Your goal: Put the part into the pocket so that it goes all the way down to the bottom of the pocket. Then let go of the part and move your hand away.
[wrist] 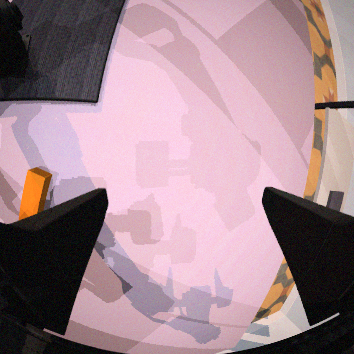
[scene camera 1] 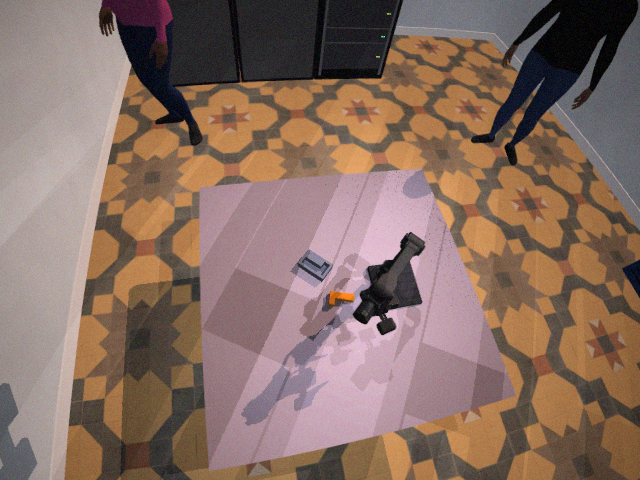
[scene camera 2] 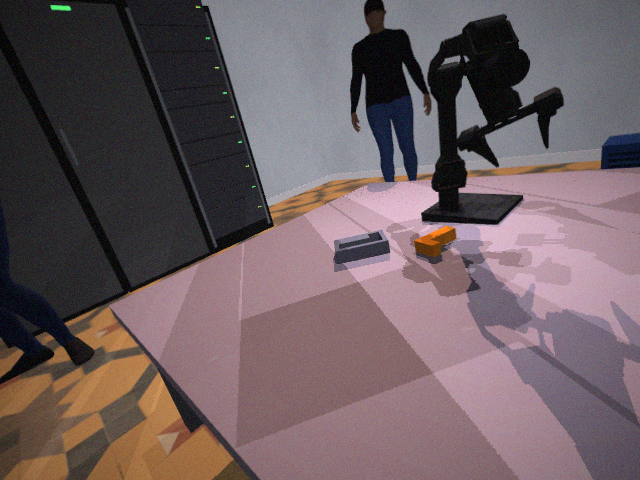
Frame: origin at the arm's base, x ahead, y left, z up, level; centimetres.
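Seen in the pictures: gripper, fingertip midpoint: point(wrist: 186, 195) point(scene camera 1: 378, 320) point(scene camera 2: 521, 157); arm's base at its link origin: point(wrist: 10, 55) point(scene camera 2: 448, 206).
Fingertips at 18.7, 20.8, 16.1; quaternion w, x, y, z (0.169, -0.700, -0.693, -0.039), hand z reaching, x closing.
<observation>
Pixels of each thing's top centre, then the offset from my fingertips to it, as dx, dy, dz. Level surfaces: height alone.
- orange L-shaped part at its top centre: point(wrist: 36, 212) point(scene camera 2: 439, 235) point(scene camera 1: 341, 298) +5.4, -16.9, -15.5
- grey block at its top centre: point(scene camera 2: 359, 240) point(scene camera 1: 315, 263) +10.5, -36.7, -14.8
- pink table at its surface level: dz -18.5
The orange L-shaped part point(scene camera 1: 341, 297) point(scene camera 2: 434, 241) point(wrist: 35, 194) lies flat on the table near the arm's base. In the wrist view it is partly hidden behind the left finger. A grey block point(scene camera 1: 314, 265) point(scene camera 2: 361, 248) with a dark pocket in its top stands on the table, a short way from the part. In scene camera 1 the block is up and left of the part. My gripper point(scene camera 2: 522, 156) point(wrist: 186, 195) is wide open and empty. It hangs above the table, to the side of the part, pointing down.
The arm's dark base plate point(scene camera 1: 410, 289) point(scene camera 2: 485, 209) point(wrist: 65, 60) stands on the pink table point(scene camera 1: 248, 392) point(scene camera 2: 320, 413) beside the part. Two people stand beyond the table. Dark cabinets point(scene camera 1: 279, 41) point(scene camera 2: 77, 129) stand at the back. Shadows of the arm fall across the table.
</observation>
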